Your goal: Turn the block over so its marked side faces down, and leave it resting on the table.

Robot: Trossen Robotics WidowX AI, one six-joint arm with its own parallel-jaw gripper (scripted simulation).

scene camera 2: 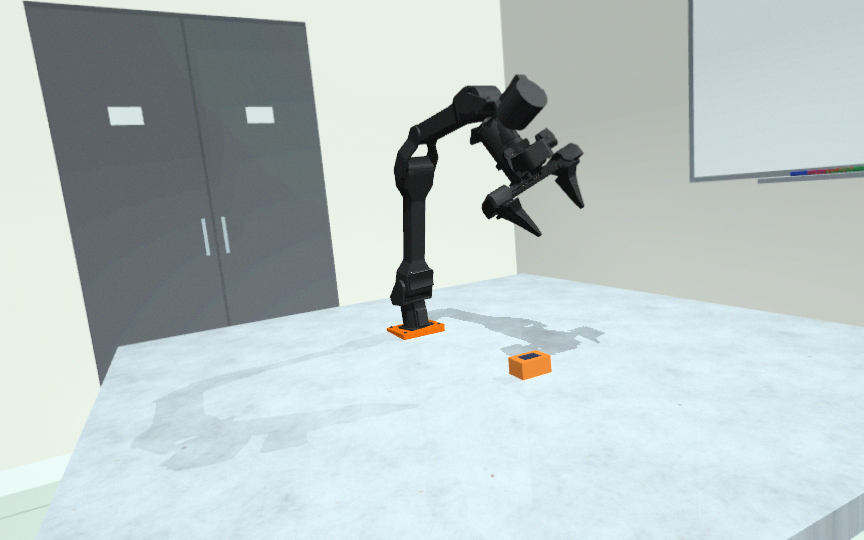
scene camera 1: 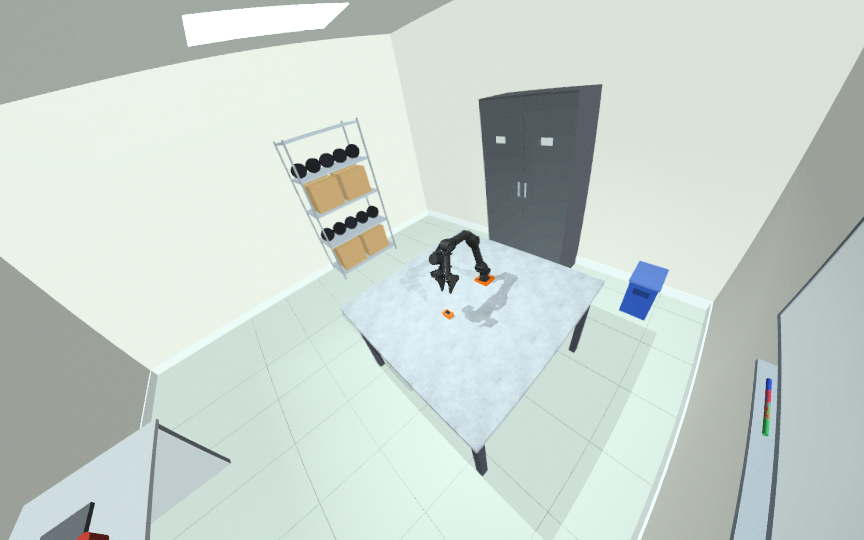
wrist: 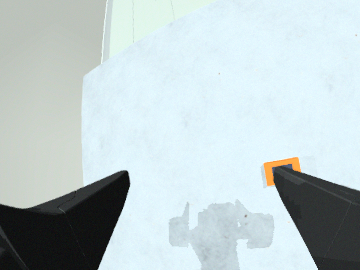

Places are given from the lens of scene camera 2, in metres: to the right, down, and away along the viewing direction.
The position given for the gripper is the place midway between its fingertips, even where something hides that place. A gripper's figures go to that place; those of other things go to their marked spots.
gripper point(scene camera 2: 561, 221): 0.21, -0.08, 0.85
orange block point(scene camera 2: 534, 363): 0.17, 0.16, 0.86
